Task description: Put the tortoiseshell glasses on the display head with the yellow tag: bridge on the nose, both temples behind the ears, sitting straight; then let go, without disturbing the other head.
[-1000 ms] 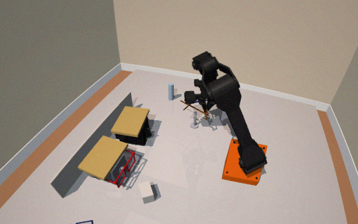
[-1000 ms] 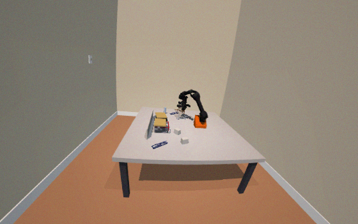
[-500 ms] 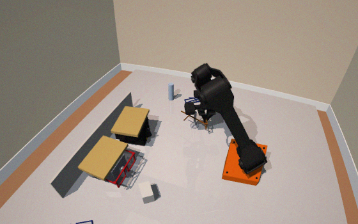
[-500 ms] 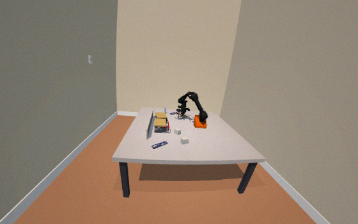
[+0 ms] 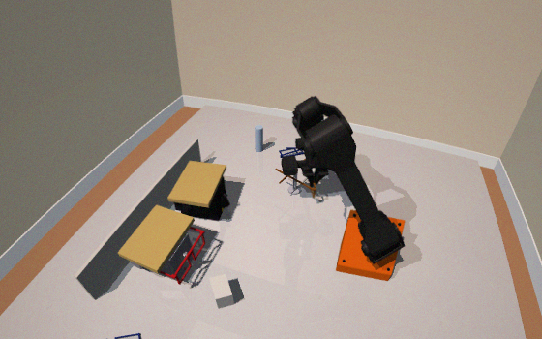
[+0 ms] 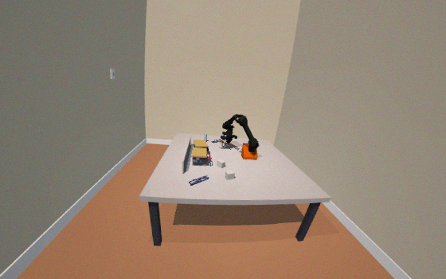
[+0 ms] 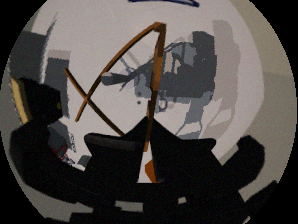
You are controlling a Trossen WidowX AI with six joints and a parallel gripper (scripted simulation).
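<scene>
My gripper tip is now 6 cm short of the grey peg, 3 cm to the left of it and 3 cm above it. The rest, counted from my gripper tip: upright panel 42 cm ahead, 25 cm to the left; then pale blue cylinder 25 cm ahead, 20 cm to the right, 1 cm below; then tan display head 28 cm ahead, 14 cm to the left.
</scene>
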